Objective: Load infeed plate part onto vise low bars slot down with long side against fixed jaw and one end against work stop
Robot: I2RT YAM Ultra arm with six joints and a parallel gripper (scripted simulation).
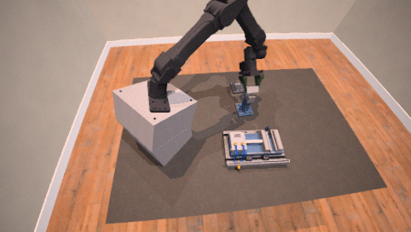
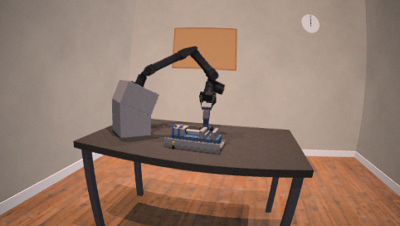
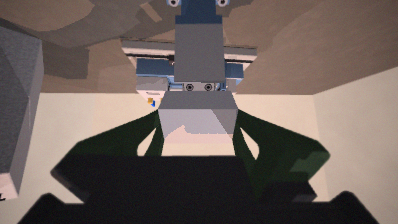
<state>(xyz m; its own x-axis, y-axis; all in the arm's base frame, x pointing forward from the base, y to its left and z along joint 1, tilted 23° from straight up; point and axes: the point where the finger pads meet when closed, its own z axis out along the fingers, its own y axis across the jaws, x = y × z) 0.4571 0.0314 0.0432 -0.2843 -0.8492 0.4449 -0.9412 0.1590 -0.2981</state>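
The part lies right at my hand. Also, from my hand: cylinder rod (230 mm to the right, 100 mm below, 60 mm behind); then moving jaw (240 mm to the right, 110 mm below); then work stop (200 mm to the right, 90 mm below, 40 mm ahead).
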